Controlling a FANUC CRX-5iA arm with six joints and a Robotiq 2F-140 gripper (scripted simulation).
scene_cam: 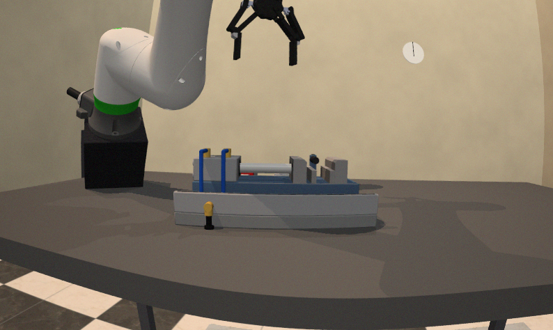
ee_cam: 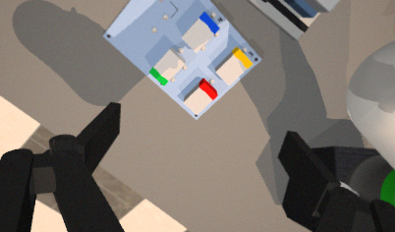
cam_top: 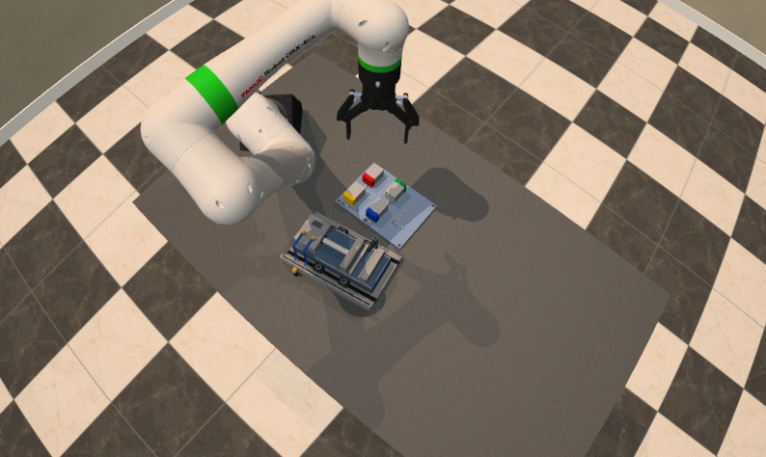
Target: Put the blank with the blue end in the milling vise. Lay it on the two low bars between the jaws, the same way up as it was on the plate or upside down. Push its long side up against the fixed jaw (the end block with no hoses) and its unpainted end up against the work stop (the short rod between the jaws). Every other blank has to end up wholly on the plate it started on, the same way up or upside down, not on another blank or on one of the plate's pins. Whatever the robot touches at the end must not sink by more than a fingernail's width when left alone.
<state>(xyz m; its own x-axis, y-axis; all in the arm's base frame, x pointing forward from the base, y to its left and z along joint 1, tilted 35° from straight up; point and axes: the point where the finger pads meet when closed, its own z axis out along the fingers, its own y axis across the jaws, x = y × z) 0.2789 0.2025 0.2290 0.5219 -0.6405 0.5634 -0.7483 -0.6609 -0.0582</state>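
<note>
The blue-ended blank is 29 cm below my hand, 4 cm to the right of it and 4 cm ahead of it. Round my hand: green-ended blank 29 cm below, 5 cm to the left, 4 cm ahead; then red-ended blank 29 cm below, 5 cm behind, 4 cm to the left; then yellow-ended blank 29 cm below, 5 cm to the right, 5 cm behind.
</note>
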